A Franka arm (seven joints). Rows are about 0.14 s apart.
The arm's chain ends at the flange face. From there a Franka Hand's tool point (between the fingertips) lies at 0.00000 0.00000 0.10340 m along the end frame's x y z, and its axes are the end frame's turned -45 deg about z.
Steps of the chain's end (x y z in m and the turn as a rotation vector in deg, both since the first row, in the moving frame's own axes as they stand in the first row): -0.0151, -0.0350, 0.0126, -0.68, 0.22, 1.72; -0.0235, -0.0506, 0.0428, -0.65, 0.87, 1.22; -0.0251, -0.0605, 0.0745, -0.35, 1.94, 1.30; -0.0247, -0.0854, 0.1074, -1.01, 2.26, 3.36; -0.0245, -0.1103, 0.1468, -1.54, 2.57, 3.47; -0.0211, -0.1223, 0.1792, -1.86, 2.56, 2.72; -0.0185, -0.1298, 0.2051, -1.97, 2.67, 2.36; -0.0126, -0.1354, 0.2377, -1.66, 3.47, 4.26
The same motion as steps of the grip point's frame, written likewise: 0.0135, -0.0343, 0.0126, -0.64, -0.33, 1.72; 0.0194, -0.0505, 0.0428, -1.07, 0.16, 1.22; 0.0270, -0.0576, 0.0744, -1.62, 1.12, 1.30; 0.0444, -0.0736, 0.1073, -2.31, 0.88, 3.36; 0.0618, -0.0900, 0.1467, -2.91, 0.73, 3.47; 0.0723, -0.0957, 0.1790, -3.13, 0.49, 2.72; 0.0795, -0.0989, 0.2049, -3.28, 0.49, 2.36; 0.0889, -0.0980, 0.2375, -3.63, 1.28, 4.26
